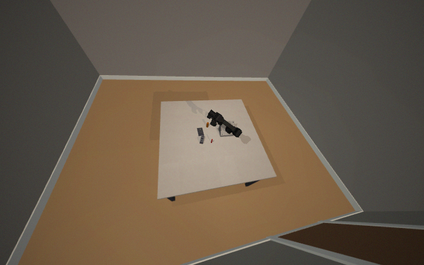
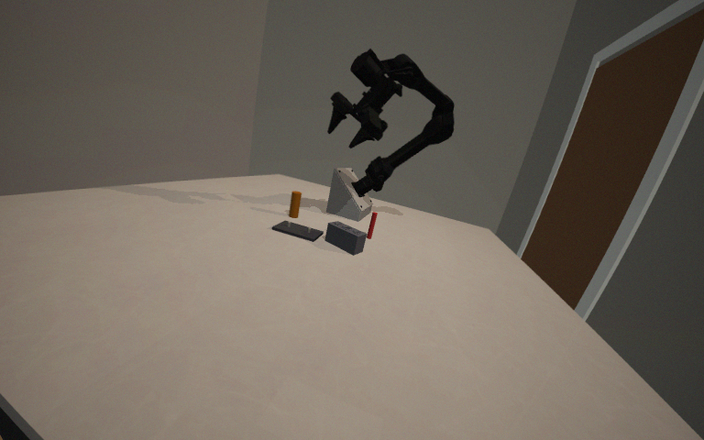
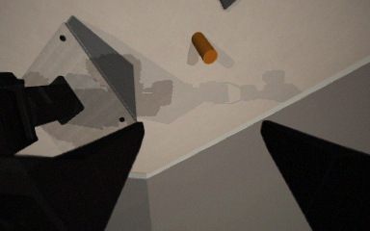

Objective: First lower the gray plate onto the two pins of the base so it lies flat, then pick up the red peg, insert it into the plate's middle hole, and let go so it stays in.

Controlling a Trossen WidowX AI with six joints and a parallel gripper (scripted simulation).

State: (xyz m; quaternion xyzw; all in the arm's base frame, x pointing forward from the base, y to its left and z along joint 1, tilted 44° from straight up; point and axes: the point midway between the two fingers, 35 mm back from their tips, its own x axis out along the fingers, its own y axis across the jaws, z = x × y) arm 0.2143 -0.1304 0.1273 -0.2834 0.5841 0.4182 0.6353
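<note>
My gripper tip is 22 cm above the gray plate, 13 cm short of it and 12 cm to the right of it. From my gripper tip the other things lie so: orange peg 22 cm below, 9 cm to the right, 4 cm ahead; then dark base 25 cm below, 14 cm ahead, 1 cm to the right; then red peg 22 cm below, 16 cm to the left, 1 cm ahead.
</note>
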